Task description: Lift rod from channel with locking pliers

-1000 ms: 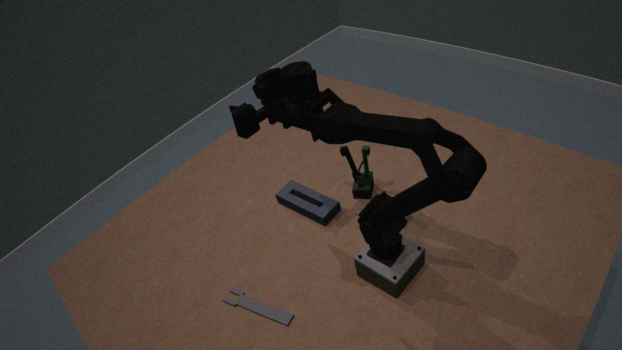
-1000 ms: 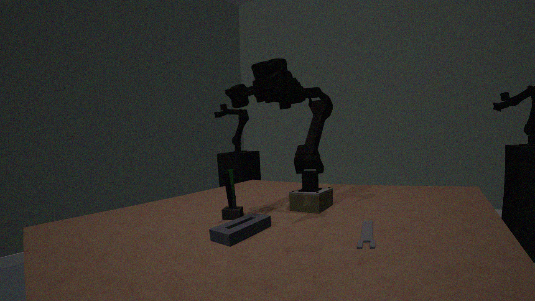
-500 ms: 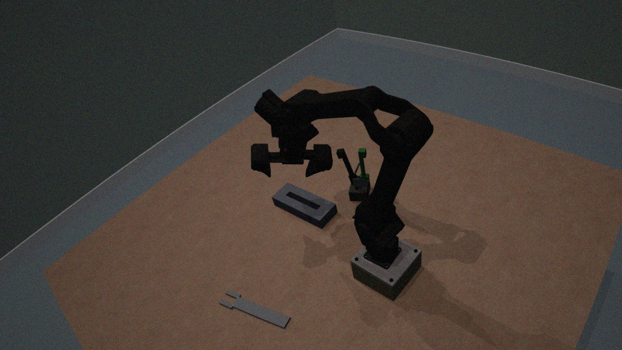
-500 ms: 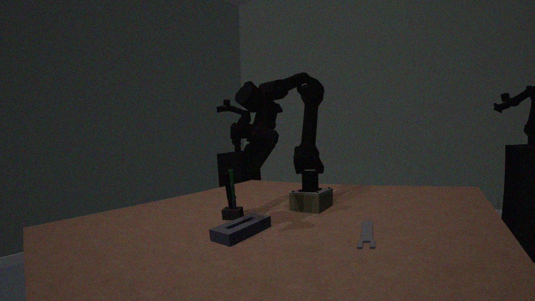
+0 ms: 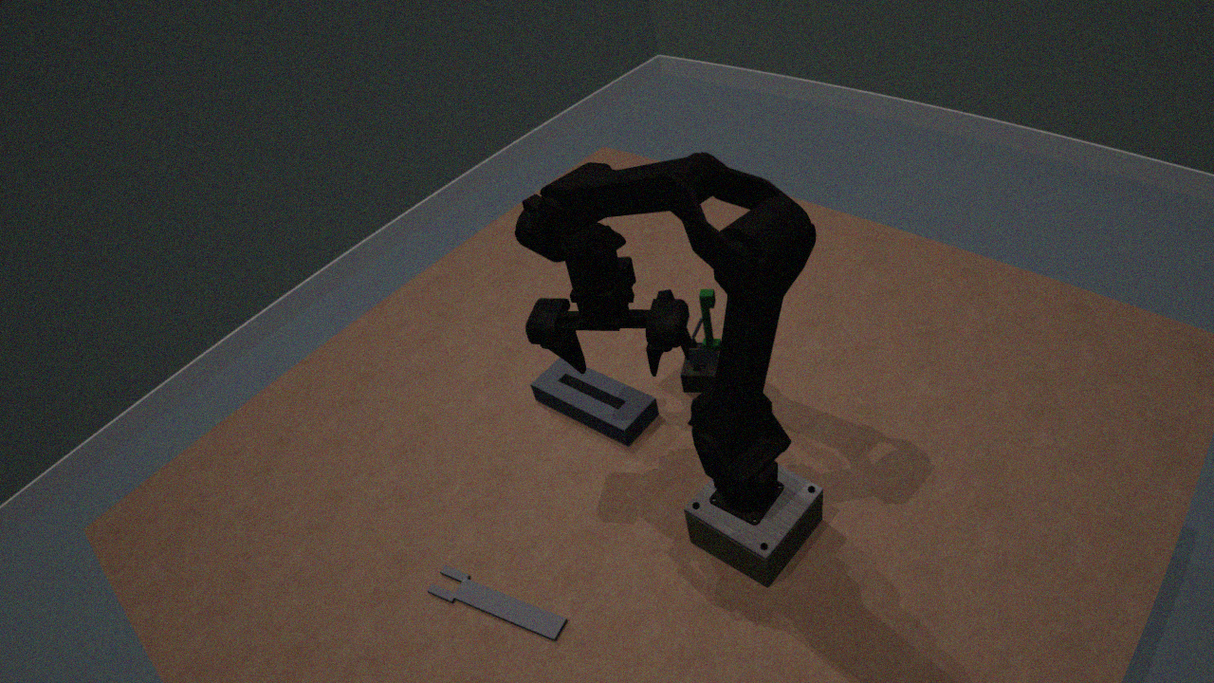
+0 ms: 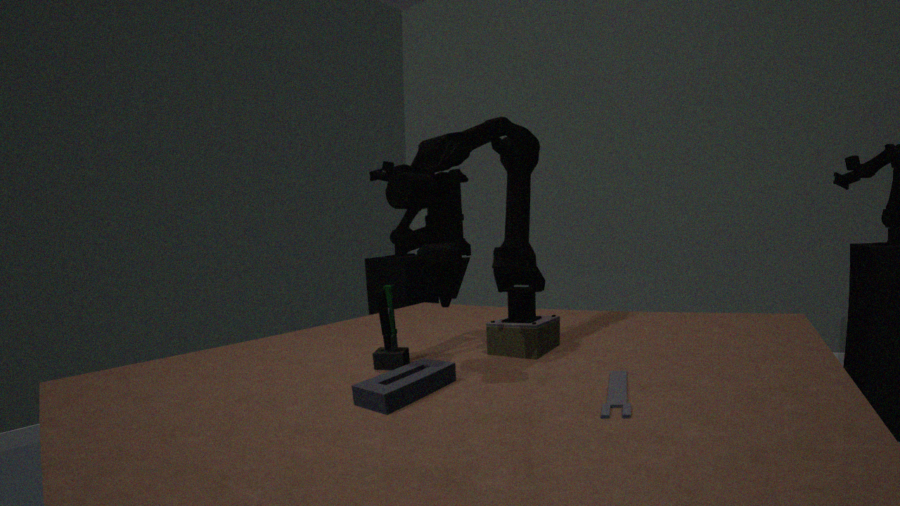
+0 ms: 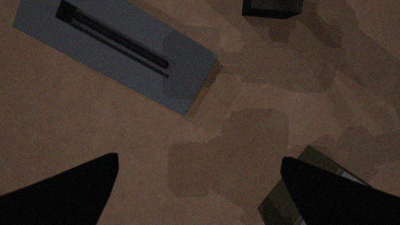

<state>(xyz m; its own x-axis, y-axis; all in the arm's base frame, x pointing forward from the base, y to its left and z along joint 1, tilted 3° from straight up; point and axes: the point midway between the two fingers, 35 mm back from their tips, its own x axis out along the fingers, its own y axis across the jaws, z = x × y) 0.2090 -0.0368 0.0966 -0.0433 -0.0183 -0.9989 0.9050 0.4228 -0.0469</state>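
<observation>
The dark holster is 1 cm behind my gripper tip, 15 cm to the right of it and 13 cm below it. The rest, counted from my gripper tip: flat grey forked plate 2 cm ahead, 30 cm to the left, 14 cm below; then grey channel block 10 cm ahead, 3 cm to the right, 12 cm below; then dark rod 10 cm ahead, 3 cm to the right, 13 cm below.
</observation>
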